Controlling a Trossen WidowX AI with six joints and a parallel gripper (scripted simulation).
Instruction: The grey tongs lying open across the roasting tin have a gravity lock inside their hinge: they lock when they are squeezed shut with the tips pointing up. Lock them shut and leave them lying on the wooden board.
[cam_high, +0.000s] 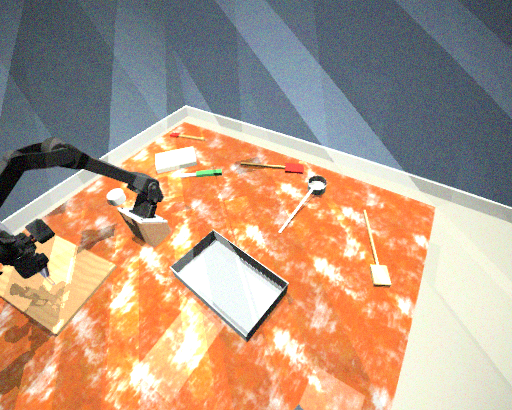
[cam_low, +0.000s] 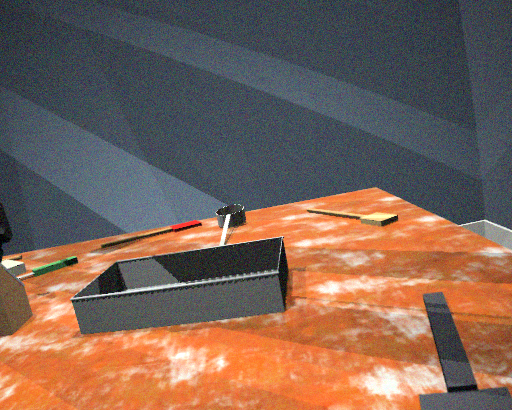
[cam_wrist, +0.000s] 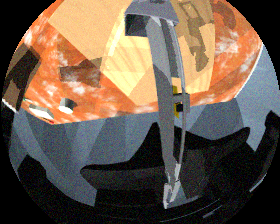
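My gripper tip is now 13 cm above the wooden board, 1 cm to the left of it and 1 cm short of it. The rest, counted from my gripper tip: white block: 64 cm to the left, 13 cm below; then grey roasting tin: 54 cm ahead, 23 cm to the left, 11 cm below; then green-handled tool: 61 cm to the left, 16 cm ahead, 13 cm below.
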